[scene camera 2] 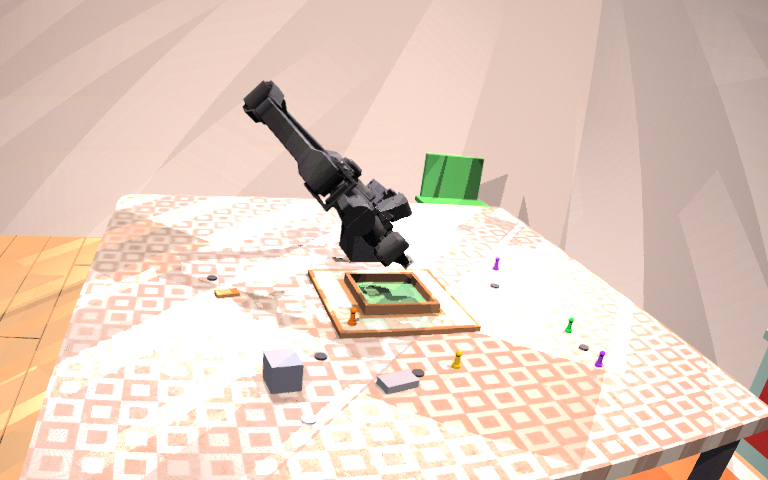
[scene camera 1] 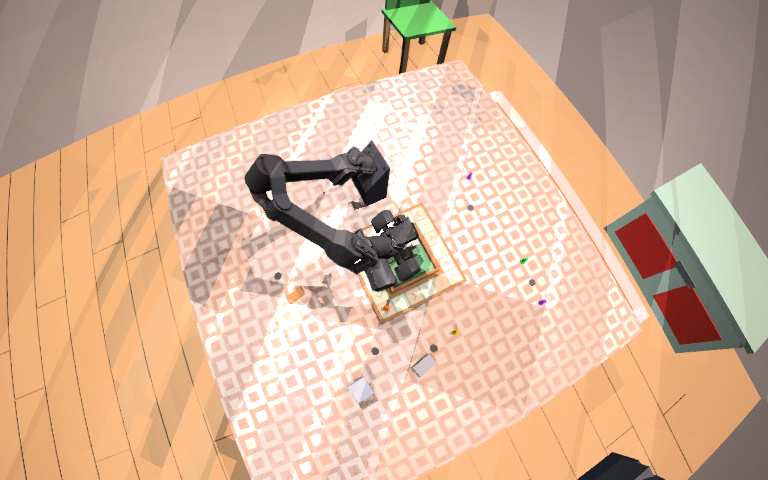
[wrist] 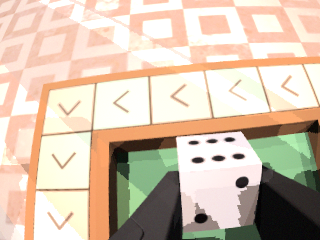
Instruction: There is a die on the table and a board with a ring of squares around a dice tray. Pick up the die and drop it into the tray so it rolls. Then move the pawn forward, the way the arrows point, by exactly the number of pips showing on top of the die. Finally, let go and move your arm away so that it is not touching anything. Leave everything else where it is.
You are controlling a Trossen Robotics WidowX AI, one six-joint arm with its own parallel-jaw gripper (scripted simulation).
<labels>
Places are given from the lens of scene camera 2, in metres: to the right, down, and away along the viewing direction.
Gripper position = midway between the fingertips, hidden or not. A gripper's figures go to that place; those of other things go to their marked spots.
gripper (scene camera 2: 405, 261): 0.04, 0.04, 1.23
grey cube (scene camera 2: 282, 369): -0.15, 0.19, 0.85
flat grey block (scene camera 2: 391, 383): 0.01, 0.23, 0.92
green dice tray (scene camera 2: 374, 292): -0.02, 0.11, 1.24
The marked spots on the green dice tray and the grey cube are 0.41 m apart.
</labels>
